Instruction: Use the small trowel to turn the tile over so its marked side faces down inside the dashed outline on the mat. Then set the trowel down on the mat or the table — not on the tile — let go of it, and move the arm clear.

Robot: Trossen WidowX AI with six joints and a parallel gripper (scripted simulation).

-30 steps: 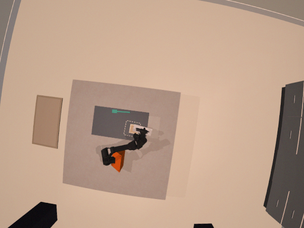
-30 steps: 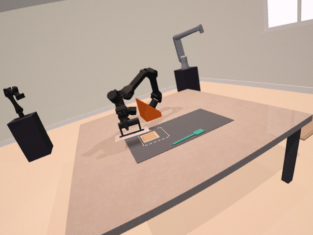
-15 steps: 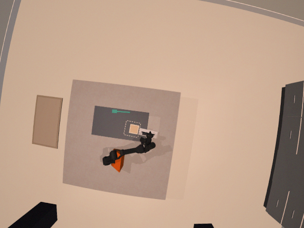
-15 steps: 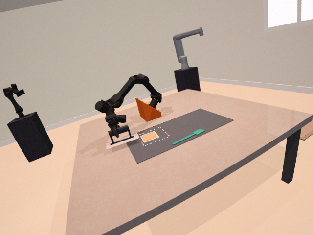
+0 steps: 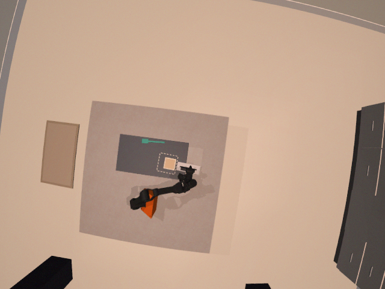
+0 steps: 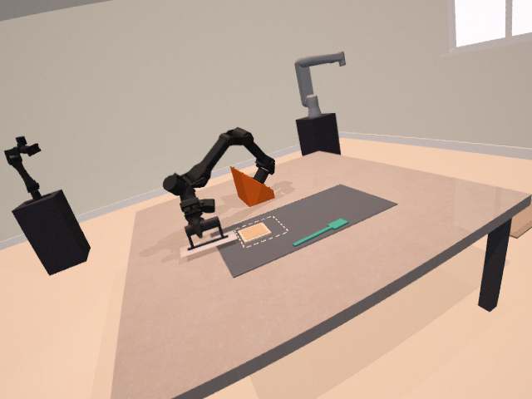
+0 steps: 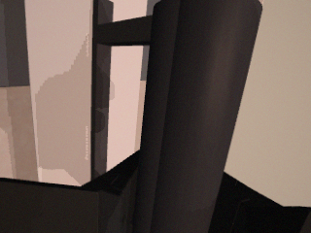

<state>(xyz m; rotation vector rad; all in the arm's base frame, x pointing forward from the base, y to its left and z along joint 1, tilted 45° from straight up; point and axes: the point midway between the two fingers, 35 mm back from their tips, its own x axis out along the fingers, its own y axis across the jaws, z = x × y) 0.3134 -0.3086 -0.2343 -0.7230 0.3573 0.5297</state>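
Now: gripper tip 60 mm short of the dark mat, 360 mm to the right of it and 90 mm above it. The rest, counted from my gripper tip: cream tile: 10 mm ahead, 190 mm to the left, 70 mm below; then green trowel: 200 mm ahead, 370 mm to the left, 70 mm below.
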